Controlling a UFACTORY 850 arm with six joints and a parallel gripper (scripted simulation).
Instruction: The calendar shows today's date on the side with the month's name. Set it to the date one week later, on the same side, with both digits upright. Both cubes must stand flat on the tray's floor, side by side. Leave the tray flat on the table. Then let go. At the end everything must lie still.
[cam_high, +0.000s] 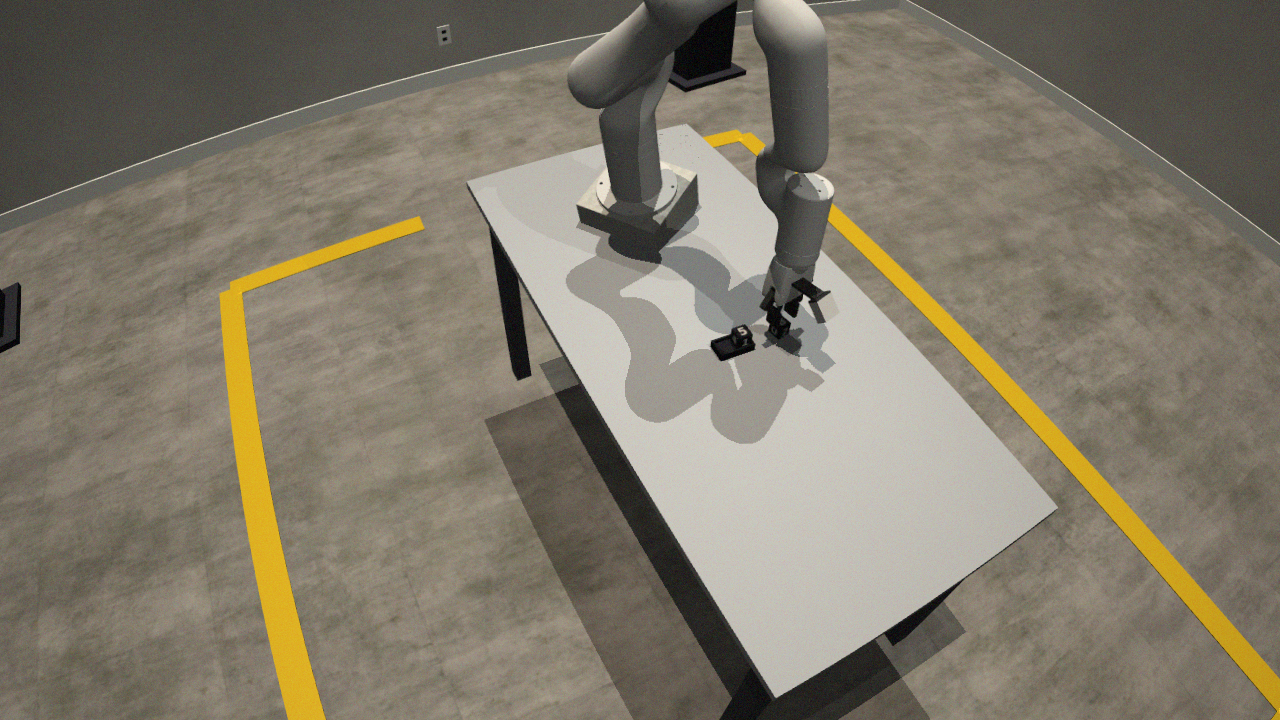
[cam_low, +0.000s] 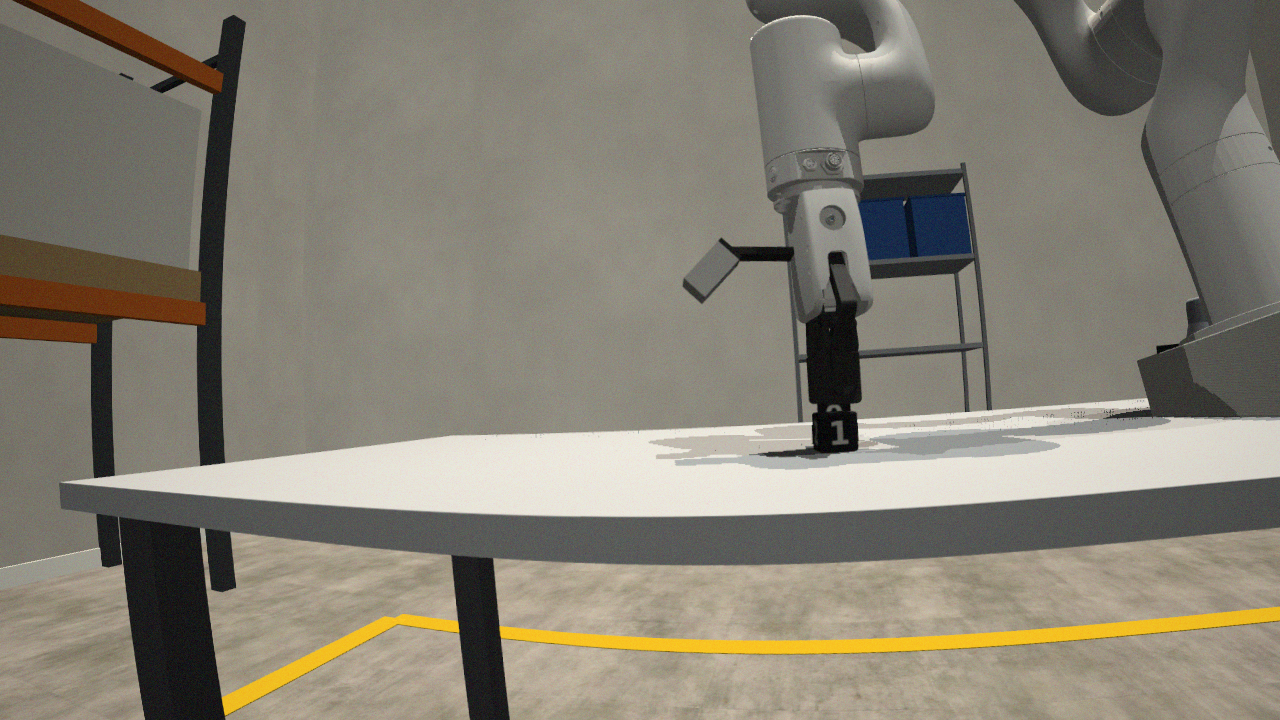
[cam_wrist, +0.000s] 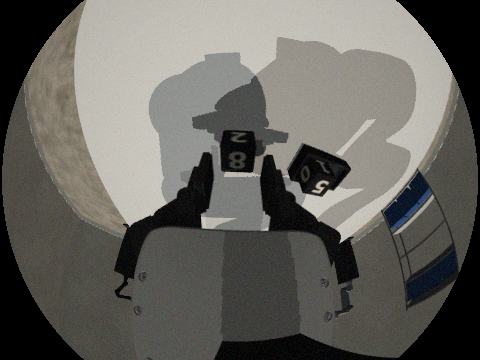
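My hand is 40 mm above the black cube. Round my hand: black tray (110 mm to the right, 50 mm below, 20 mm behind).
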